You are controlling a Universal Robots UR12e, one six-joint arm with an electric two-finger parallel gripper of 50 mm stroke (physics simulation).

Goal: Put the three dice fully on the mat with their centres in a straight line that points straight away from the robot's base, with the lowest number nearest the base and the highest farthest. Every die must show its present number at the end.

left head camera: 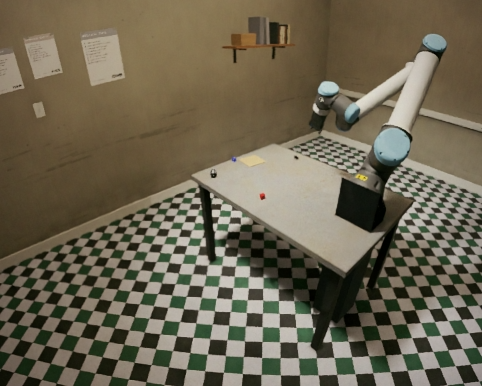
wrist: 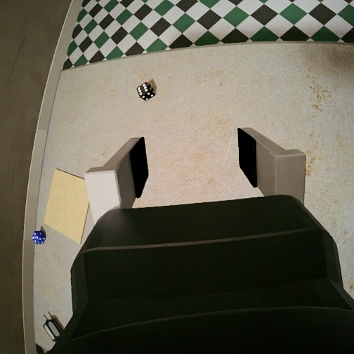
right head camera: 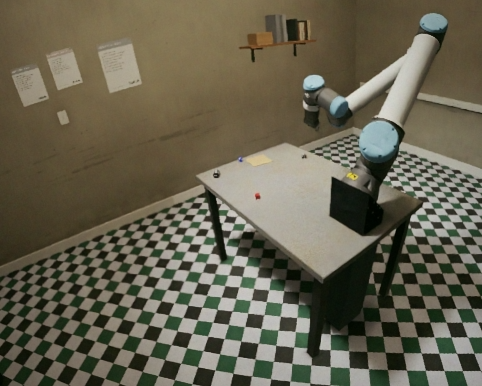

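Pixels of known places: gripper, fingertip midpoint: [left head camera: 315,130] [right head camera: 313,127]; arm's base, link origin: [left head camera: 364,192] [right head camera: 357,192].
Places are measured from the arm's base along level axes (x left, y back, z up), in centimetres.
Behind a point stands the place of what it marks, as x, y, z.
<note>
The yellow mat [left head camera: 251,161] {-3.3, -85.6, -14.5} [right head camera: 258,160] {-4.4, -86.2, -14.5} [wrist: 66,206] lies near the table's far edge. A blue die [left head camera: 234,159] {5.3, -93.7, -13.0} [right head camera: 240,159] {5.4, -93.8, -12.9} [wrist: 38,237] stands on the table just beside the mat. A red die [left head camera: 262,196] {24.8, -46.3, -12.9} [right head camera: 257,196] {24.6, -46.2, -12.9} stands near the table's long left edge in the head views; it does not show in the wrist view. A black die [left head camera: 296,157] {-29.1, -66.7, -13.0} [right head camera: 304,156] {-29.2, -66.4, -13.0} [wrist: 145,91] with white pips stands off the mat, towards the other long edge. I cannot read the dice's numbers surely. My gripper [wrist: 192,151] is open and empty, high above the table.
A black and silver object [left head camera: 213,173] {29.7, -84.9, -11.8} [right head camera: 216,174] {29.3, -84.5, -12.3} [wrist: 51,327] lies near the table's far left corner. The robot's black base block [left head camera: 359,202] {7.3, 1.7, -1.6} [right head camera: 354,205] {7.3, 4.3, -1.5} stands at the near end of the table. A wall shelf [left head camera: 258,46] [right head camera: 277,44] with books hangs behind.
</note>
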